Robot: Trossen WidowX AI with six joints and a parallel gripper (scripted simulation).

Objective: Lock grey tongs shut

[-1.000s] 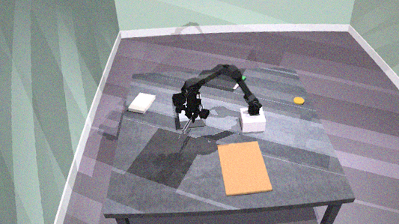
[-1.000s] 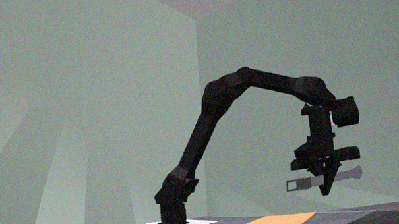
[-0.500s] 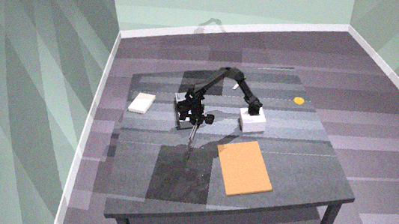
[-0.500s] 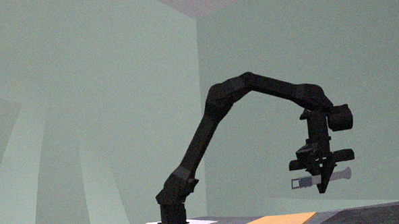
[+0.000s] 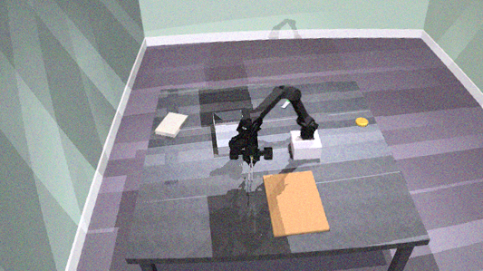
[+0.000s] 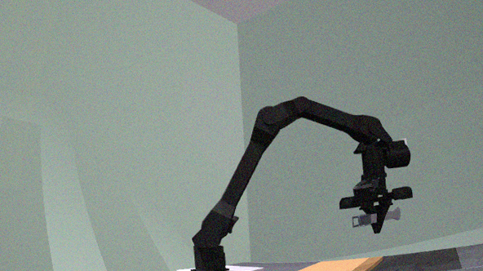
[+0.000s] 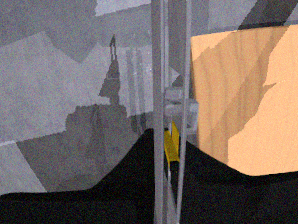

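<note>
The wooden board is 18 cm behind my gripper tip, 13 cm to the left of it and 12 cm below it. Round my gripper tip: yellow piece 4 cm above, 2 cm to the right; roasting tin 39 cm to the right, 10 cm below, 7 cm ahead; flat block 52 cm to the right, 40 cm ahead, 11 cm below.
</note>
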